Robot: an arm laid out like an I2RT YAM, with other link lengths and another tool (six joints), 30 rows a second.
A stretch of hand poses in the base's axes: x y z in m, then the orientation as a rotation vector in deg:
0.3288, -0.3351, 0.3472, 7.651, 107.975, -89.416
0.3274, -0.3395, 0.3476, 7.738, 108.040, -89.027
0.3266, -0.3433, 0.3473, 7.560, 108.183, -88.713
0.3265, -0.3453, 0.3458, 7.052, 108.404, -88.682
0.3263, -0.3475, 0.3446, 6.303, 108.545, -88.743
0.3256, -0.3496, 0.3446, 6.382, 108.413, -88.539
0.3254, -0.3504, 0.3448, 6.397, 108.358, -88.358
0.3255, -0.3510, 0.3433, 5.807, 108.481, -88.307
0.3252, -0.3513, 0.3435, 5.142, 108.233, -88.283
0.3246, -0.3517, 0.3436, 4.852, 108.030, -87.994
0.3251, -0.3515, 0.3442, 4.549, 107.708, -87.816
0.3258, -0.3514, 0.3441, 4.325, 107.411, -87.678
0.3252, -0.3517, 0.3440, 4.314, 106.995, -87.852
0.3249, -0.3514, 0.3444, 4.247, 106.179, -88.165
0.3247, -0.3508, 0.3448, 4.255, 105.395, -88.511
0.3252, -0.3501, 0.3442, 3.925, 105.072, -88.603
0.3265, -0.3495, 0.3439, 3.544, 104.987, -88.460
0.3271, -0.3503, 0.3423, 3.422, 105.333, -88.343
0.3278, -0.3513, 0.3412, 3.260, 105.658, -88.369
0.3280, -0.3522, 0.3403, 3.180, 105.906, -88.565
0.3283, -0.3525, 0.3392, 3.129, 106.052, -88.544
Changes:
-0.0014, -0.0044, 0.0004, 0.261, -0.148, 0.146
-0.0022, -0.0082, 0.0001, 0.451, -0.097, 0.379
-0.0023, -0.0102, -0.0014, 0.443, 0.264, 0.619
-0.0025, -0.0124, -0.0026, 0.283, 0.711, 0.972
-0.0032, -0.0145, -0.0026, 0.348, 0.504, 1.084
-0.0034, -0.0153, -0.0024, 0.421, 0.387, 1.195
-0.0033, -0.0159, -0.0039, 0.354, 0.710, 1.524
-0.0036, -0.0162, -0.0037, 0.070, 0.820, 2.002
-0.0042, -0.0166, -0.0036, 0.048, 0.692, 2.398
-0.0037, -0.0164, -0.0030, -0.096, 0.532, 2.779
-0.0030, -0.0163, -0.0031, -0.228, 0.370, 3.084
-0.0036, -0.0166, -0.0032, -0.529, 0.154, 3.129
-0.0039, -0.0163, -0.0028, -1.120, -0.259, 3.258
-0.0041, -0.0157, -0.0024, -1.693, -0.668, 3.312
-0.0036, -0.0150, -0.0030, -1.991, -0.706, 3.555
-0.0023, -0.0144, -0.0033, -2.059, -0.651, 3.883
-0.0017, -0.0152, -0.0049, -1.855, -0.403, 3.907
-0.0010, -0.0162, -0.0060, -1.749, -0.095, 3.879
-0.0008, -0.0171, -0.0069, -1.750, 0.191, 3.732
-0.0005, -0.0174, -0.0080, -1.680, 0.307, 3.726

